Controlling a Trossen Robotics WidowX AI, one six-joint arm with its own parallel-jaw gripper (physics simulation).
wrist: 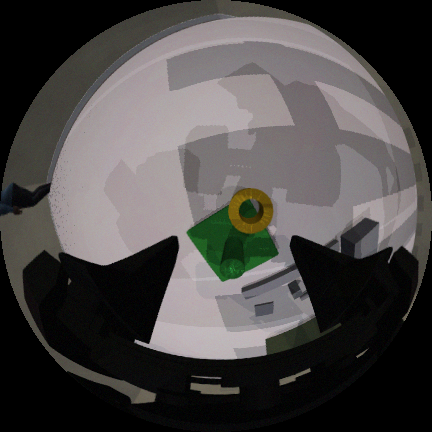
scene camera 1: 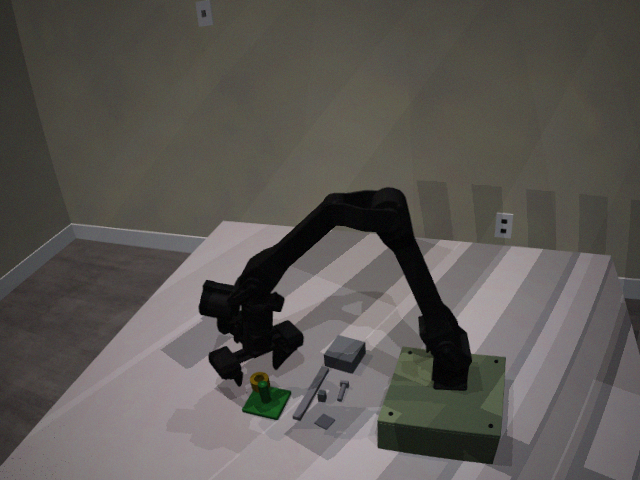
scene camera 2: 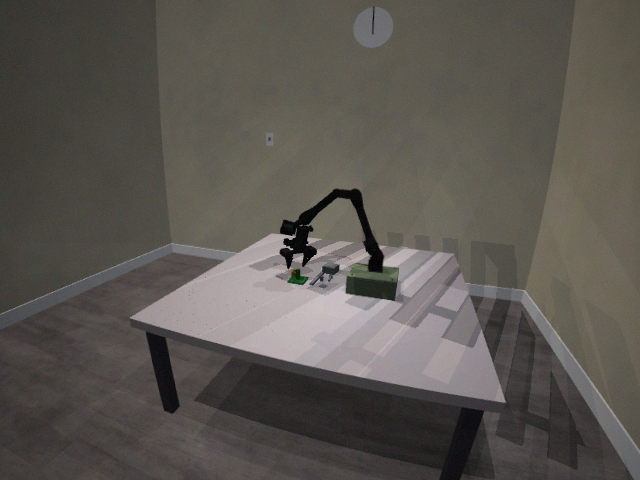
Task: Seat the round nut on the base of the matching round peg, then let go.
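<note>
The golden round nut point(scene camera 1: 253, 386) point(scene camera 2: 293, 272) point(wrist: 234, 211) lies beside the peg, not around it, at a far corner of the green base plate point(scene camera 1: 279, 401) point(scene camera 2: 302, 281) point(wrist: 206, 234), partly past its edge. Whether it is slightly tilted is hard to tell. The green round peg point(scene camera 1: 265, 395) point(scene camera 2: 297, 274) point(wrist: 233, 252) stands upright on the plate, and its top is bare. My gripper point(scene camera 1: 257, 375) point(scene camera 2: 296, 266) point(wrist: 236, 242) is open and empty, pointing down above the nut and the peg, with its fingertips wide apart.
Toward my green mount point(scene camera 1: 444, 400) point(scene camera 2: 372, 284) lie a grey box point(scene camera 1: 343, 353) point(scene camera 2: 330, 269) point(wrist: 360, 238), a long grey bar point(scene camera 1: 310, 395), a small cube point(scene camera 1: 321, 395), a T-shaped piece point(scene camera 1: 342, 390) and a flat tile point(scene camera 1: 324, 421). Part of a person shows at the wrist view's left edge.
</note>
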